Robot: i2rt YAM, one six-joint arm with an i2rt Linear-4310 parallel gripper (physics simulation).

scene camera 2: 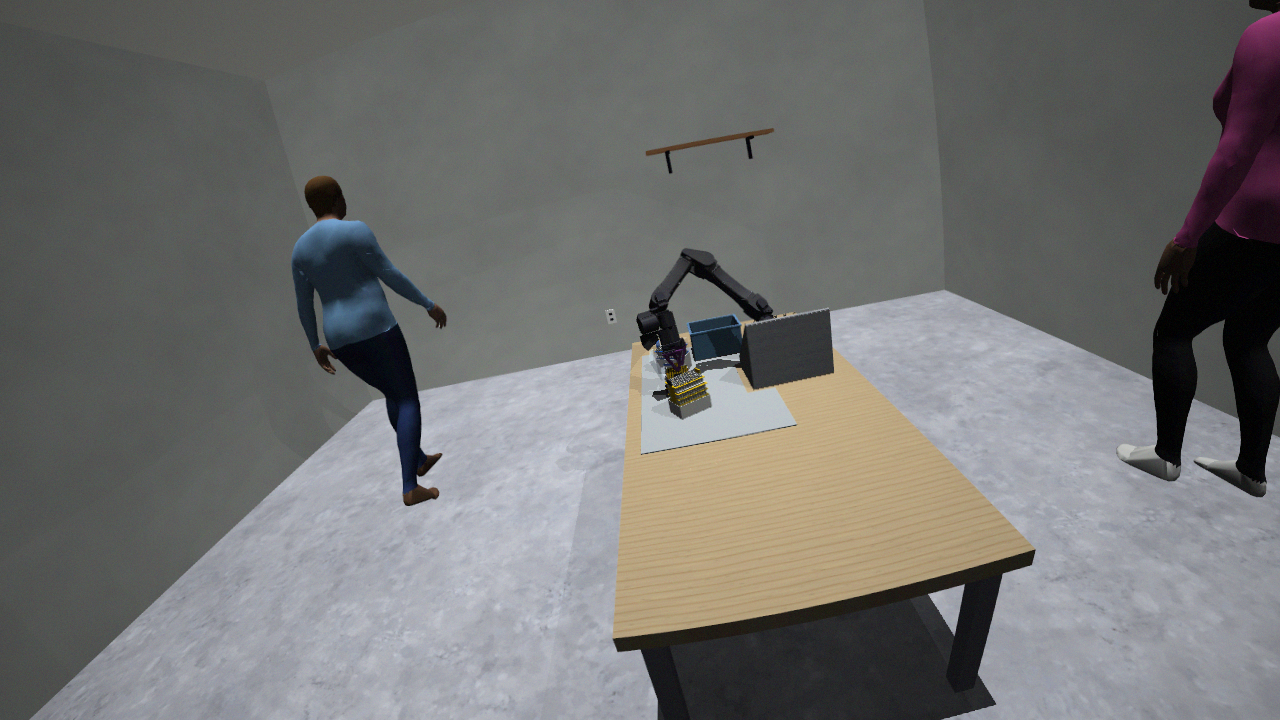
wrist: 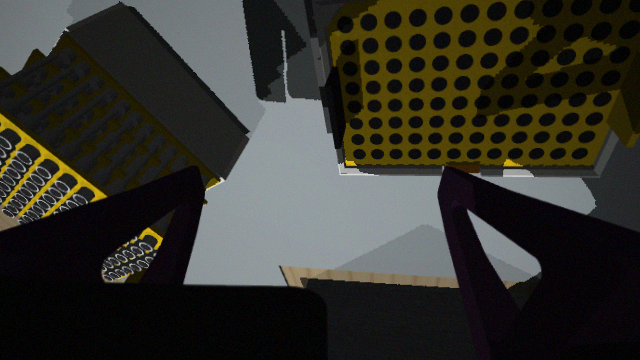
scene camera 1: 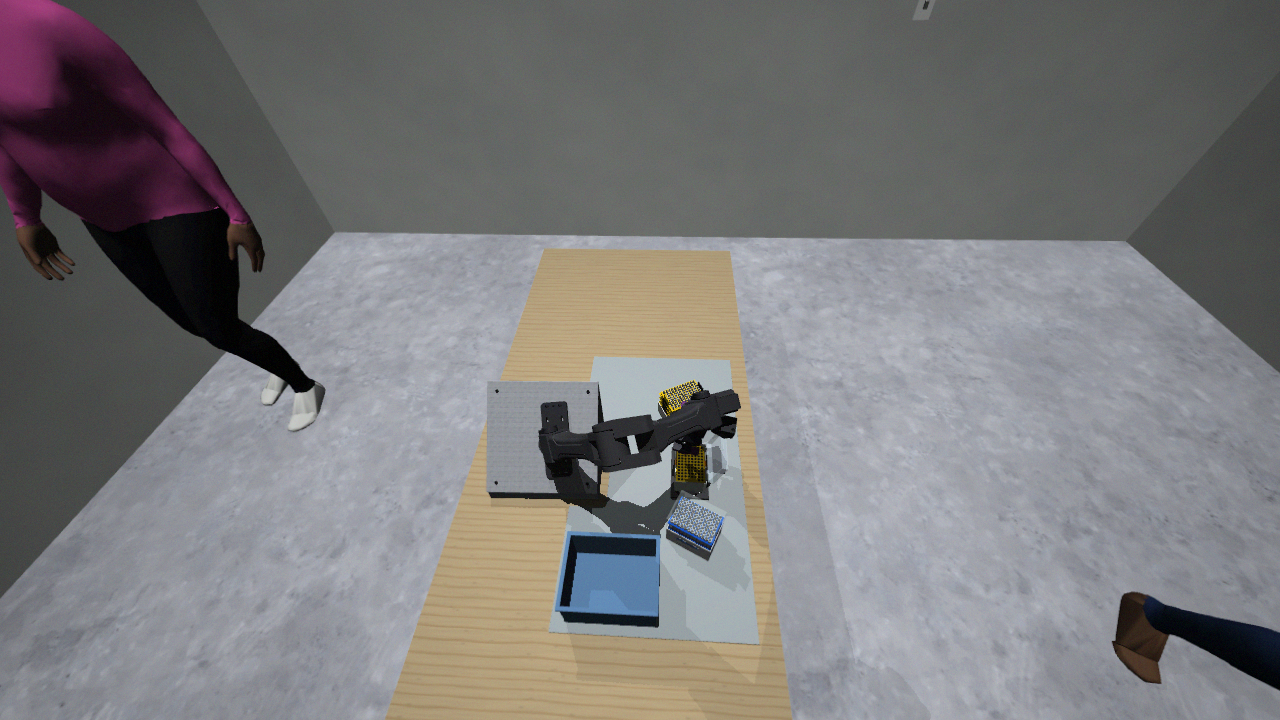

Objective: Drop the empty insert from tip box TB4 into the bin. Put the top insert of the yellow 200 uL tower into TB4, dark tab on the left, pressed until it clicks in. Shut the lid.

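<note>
Tip box TB4 (scene camera 1: 688,490) (wrist: 550,172) stands open on the mat, its clear lid (scene camera 1: 718,460) tilted back. The empty yellow insert (scene camera 1: 689,463) (wrist: 417,102) sits in it, holes bare, a dark tab at its left end in the wrist view and a yellow one at its right. The yellow 200 uL tower (scene camera 1: 681,395) (scene camera 2: 687,386) (wrist: 55,95) stands beside it, turned at an angle, partly behind a finger in the wrist view. My gripper (scene camera 2: 676,364) (wrist: 321,179) is open and empty above the mat, between tower and box, its right fingertip over TB4's near long wall. The blue bin (scene camera 1: 608,617) (scene camera 2: 716,345) stands apart.
A blue tip tower (scene camera 1: 695,521) stands close to TB4, on the side away from the yellow tower. A grey perforated plate (scene camera 1: 528,438) (scene camera 2: 792,349) lies under the arm's base. The pale mat (scene camera 1: 657,376) (scene camera 2: 733,425) lies on the wooden table (scene camera 1: 635,304) (scene camera 2: 805,519). Two people stand beyond the table.
</note>
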